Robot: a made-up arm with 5 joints. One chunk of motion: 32 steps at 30 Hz.
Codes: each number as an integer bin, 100 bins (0 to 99) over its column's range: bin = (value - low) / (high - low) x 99, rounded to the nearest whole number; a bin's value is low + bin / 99 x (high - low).
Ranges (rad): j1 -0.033..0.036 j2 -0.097..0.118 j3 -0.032..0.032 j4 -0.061..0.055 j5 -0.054..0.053
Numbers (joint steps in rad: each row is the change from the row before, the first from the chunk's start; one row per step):
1: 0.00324 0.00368 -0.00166 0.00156 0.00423
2: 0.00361 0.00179 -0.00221 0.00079 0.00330
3: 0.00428 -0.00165 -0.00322 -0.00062 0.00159
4: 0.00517 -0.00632 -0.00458 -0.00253 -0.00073
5: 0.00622 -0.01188 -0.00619 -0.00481 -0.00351
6: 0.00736 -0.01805 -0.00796 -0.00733 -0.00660
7: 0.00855 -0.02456 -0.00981 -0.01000 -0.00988
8: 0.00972 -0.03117 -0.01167 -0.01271 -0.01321
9: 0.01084 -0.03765 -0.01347 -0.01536 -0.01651
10: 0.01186 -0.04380 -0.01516 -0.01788 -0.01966
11: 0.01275 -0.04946 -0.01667 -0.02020 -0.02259
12: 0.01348 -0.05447 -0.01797 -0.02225 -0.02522
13: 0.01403 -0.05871 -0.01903 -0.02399 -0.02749
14: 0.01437 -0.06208 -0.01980 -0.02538 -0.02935
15: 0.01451 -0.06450 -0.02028 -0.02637 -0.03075
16: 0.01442 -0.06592 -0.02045 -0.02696 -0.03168
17: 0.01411 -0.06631 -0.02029 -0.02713 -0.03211
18: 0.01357 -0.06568 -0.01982 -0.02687 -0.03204
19: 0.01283 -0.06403 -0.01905 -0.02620 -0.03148
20: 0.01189 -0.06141 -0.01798 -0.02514 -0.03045
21: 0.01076 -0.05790 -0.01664 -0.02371 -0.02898
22: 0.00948 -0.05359 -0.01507 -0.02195 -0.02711
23: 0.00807 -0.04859 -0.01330 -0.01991 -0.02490
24: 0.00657 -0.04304 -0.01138 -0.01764 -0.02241
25: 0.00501 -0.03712 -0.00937 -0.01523 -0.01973
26: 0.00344 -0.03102 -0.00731 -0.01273 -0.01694
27: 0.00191 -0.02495 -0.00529 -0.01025 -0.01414
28: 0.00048 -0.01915 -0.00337 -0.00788 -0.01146
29: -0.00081 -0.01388 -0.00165 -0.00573 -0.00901
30: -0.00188 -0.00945 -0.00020 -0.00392 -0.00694
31: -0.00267 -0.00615 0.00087 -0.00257 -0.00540
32: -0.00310 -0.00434 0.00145 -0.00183 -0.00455
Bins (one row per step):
1: 52 46 47 53 54
2: 53 45 46 53 53
3: 53 44 45 52 51
4: 55 42 42 50 49
5: 56 39 40 48 47
6: 58 36 37 46 44
7: 60 33 34 44 41
8: 61 30 31 41 38
9: 63 27 29 39 35
10: 64 24 26 37 32
11: 66 22 24 35 29
12: 67 20 22 33 27
13: 67 18 20 32 25
14: 68 16 19 30 23
15: 68 15 18 30 22
16: 68 14 18 29 21
17: 68 14 18 29 20
18: 67 14 19 29 20
19: 66 15 20 30 21
20: 64 16 22 31 22
21: 63 18 24 32 23
22: 61 20 26 33 25
23: 59 22 29 35 27
24: 57 25 32 37 29
25: 55 28 35 39 32
26: 52 30 38 41 34
27: 50 33 41 43 37
28: 48 36 44 45 39
29: 46 38 47 47 42
30: 45 40 49 49 44
31: 44 42 51 50 45
32: 43 43 52 50 46

